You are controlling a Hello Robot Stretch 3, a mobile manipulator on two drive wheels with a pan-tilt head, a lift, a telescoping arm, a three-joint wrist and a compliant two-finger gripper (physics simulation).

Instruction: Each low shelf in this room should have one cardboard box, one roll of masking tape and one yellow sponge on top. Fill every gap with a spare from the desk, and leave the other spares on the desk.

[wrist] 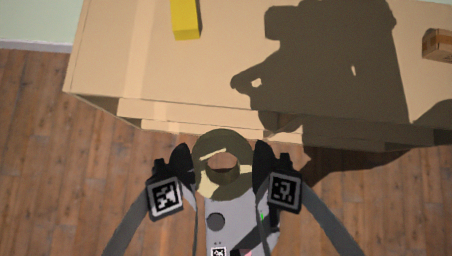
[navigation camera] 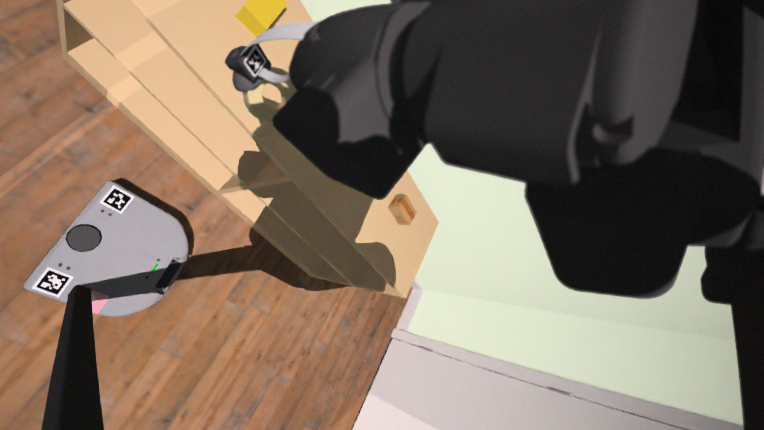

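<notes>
My gripper is shut on a roll of masking tape, gripped by its outer sides. In the wrist view the roll shows in front of the low shelf's front edge, with floor behind it. The low wooden shelf has a yellow sponge on top towards one end and a small cardboard box on top towards the other. The arm's shadow lies between them. In the navigation view the wrist hides part of the shelf top and one finger. The desk does not show clearly.
My grey base stands on the wooden floor along the shelf's front. A pale green wall runs behind the shelf. A pale surface shows beyond the shelf's box end.
</notes>
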